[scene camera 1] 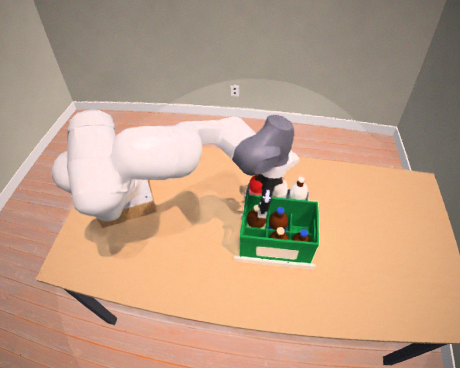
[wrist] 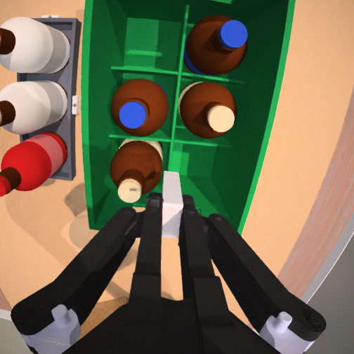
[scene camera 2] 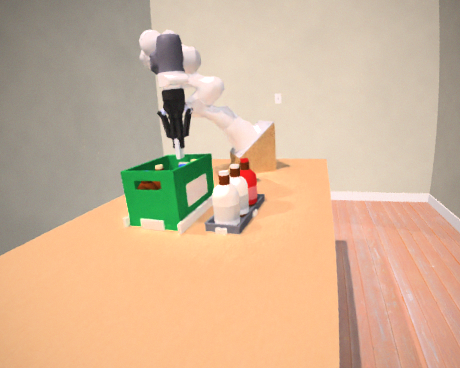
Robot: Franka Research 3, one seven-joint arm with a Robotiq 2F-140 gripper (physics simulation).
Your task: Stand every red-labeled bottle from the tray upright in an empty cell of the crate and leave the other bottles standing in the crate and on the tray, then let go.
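Observation:
The red-labeled bottle (scene camera 1: 255, 186) (scene camera 2: 248, 185) (wrist: 30, 165) stands upright at the robot-side end of the grey tray (scene camera 2: 232, 229) (wrist: 75, 60), beside two white bottles (scene camera 2: 226, 200) (wrist: 30, 45). The green crate (scene camera 1: 305, 256) (scene camera 2: 150, 210) (wrist: 86, 100) holds two blue-capped brown bottles (wrist: 137, 107) (wrist: 215, 45) and two cream-capped ones (wrist: 136, 167) (wrist: 207, 110). In the wrist view, its top-left and lower-right cells are empty. My gripper (scene camera 1: 262, 215) (scene camera 2: 179, 150) (wrist: 169, 184) is shut and empty, pointing down above the crate's robot-side end, close to a cream-capped bottle.
The tray lies alongside the crate's long side, with a narrow gap between. White strips (scene camera 2: 197, 215) edge the crate's foot on the table (scene camera 1: 380, 250) (scene camera 2: 200, 300). The robot's wooden base block (scene camera 1: 142, 212) (scene camera 2: 265, 150) stands at the other end of the table.

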